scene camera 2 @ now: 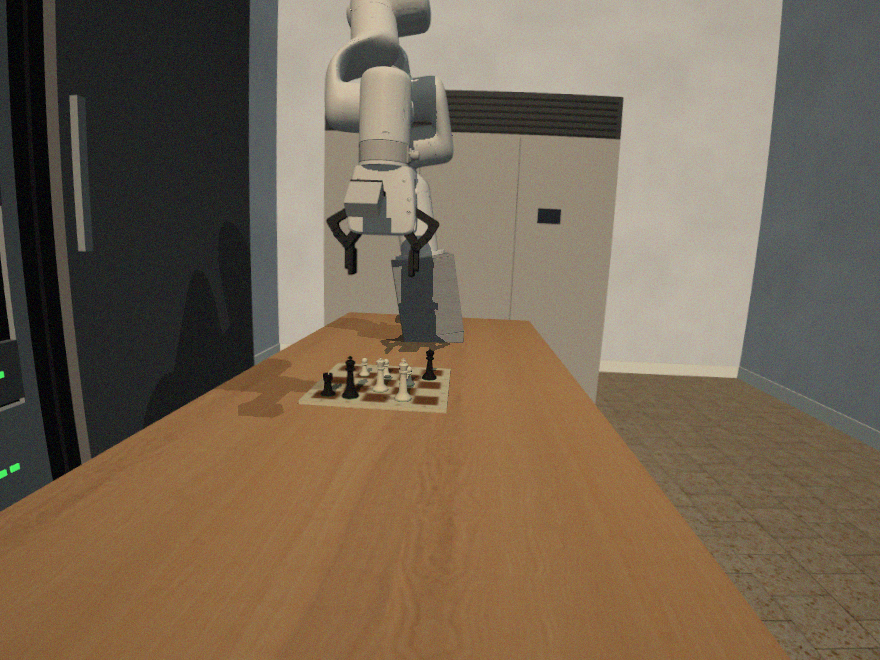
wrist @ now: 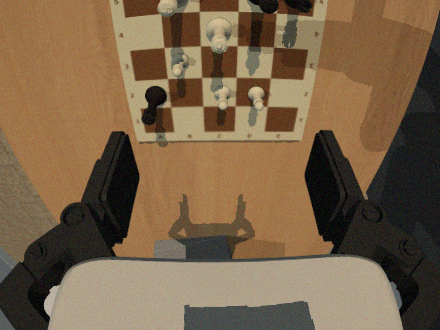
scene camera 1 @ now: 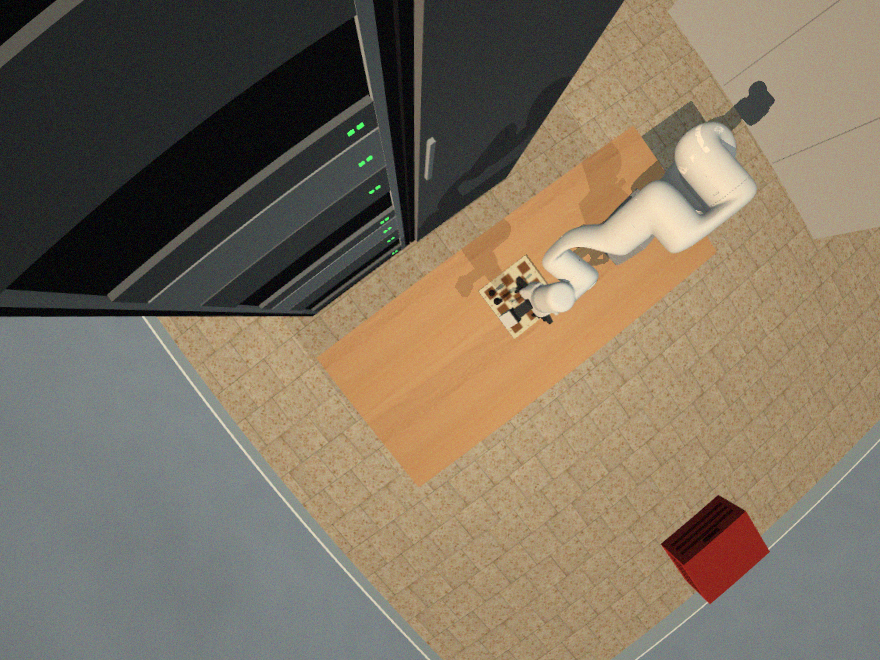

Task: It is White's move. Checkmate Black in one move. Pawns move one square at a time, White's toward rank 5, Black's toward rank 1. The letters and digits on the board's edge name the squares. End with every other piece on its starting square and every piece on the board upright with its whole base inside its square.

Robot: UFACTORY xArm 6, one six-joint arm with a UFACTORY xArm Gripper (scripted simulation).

Labels:
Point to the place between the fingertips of the gripper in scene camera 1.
At 526, 301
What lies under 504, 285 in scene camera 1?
A chessboard.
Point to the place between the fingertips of the gripper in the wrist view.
222, 152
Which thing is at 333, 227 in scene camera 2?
The gripper.

